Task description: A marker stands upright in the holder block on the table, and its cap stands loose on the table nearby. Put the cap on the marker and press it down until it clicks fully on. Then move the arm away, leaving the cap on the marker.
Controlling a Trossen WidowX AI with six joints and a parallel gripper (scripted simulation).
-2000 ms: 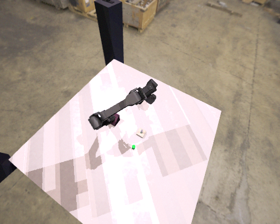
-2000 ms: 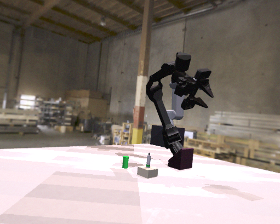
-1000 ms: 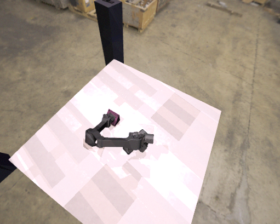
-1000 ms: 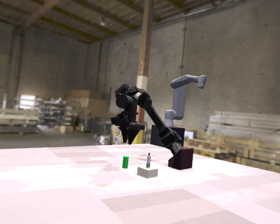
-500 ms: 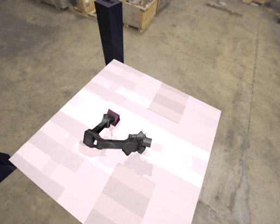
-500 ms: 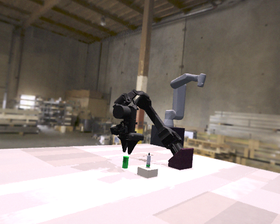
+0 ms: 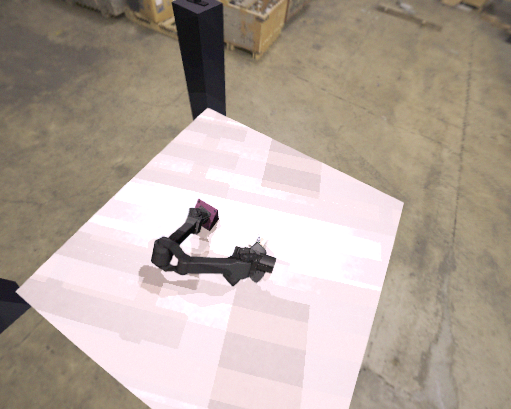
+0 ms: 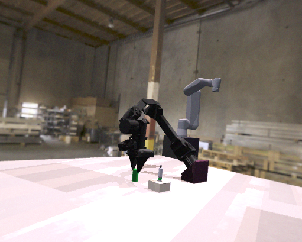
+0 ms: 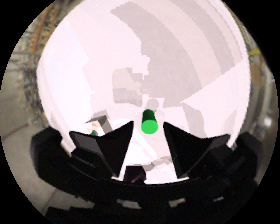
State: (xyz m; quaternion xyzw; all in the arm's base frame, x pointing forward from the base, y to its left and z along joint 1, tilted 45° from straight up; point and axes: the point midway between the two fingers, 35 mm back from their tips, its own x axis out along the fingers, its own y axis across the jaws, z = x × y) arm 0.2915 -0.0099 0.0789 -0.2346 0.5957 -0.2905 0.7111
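Right now the green cap is 2 cm below my gripper tip. Also, from my gripper tip: white holder block: 13 cm to the left, 3 cm below, 3 cm behind.
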